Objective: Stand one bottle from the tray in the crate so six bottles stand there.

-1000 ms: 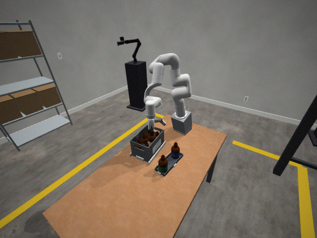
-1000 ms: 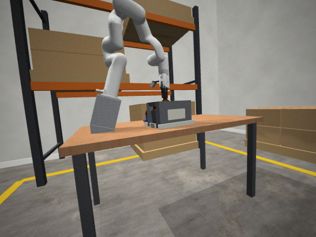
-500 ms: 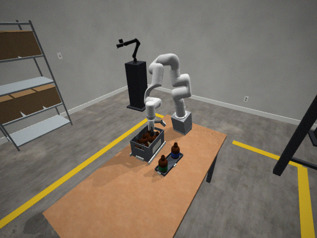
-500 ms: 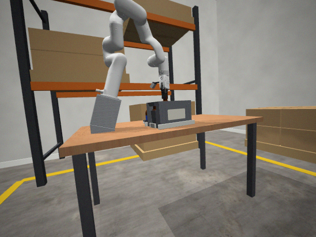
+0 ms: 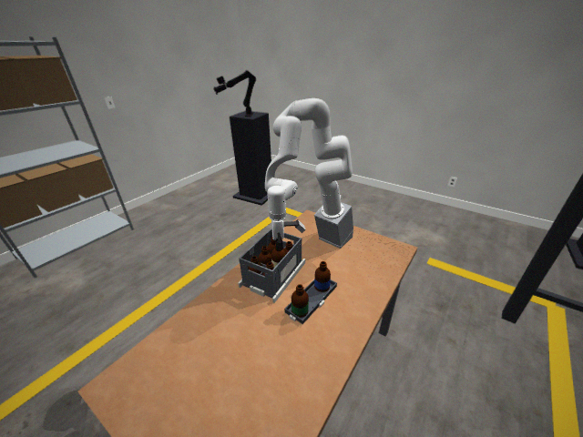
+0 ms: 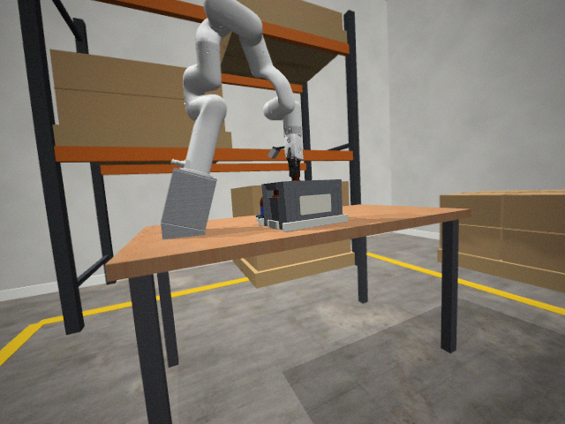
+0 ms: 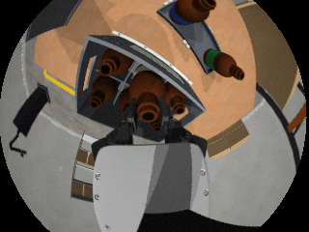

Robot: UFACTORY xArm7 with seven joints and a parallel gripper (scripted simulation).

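My hand is 70 mm above the bottle. From my hand the other things lie so: crate (40 mm to the right, 130 mm below); dark tray (60 mm ahead, 200 mm to the left, 210 mm below).
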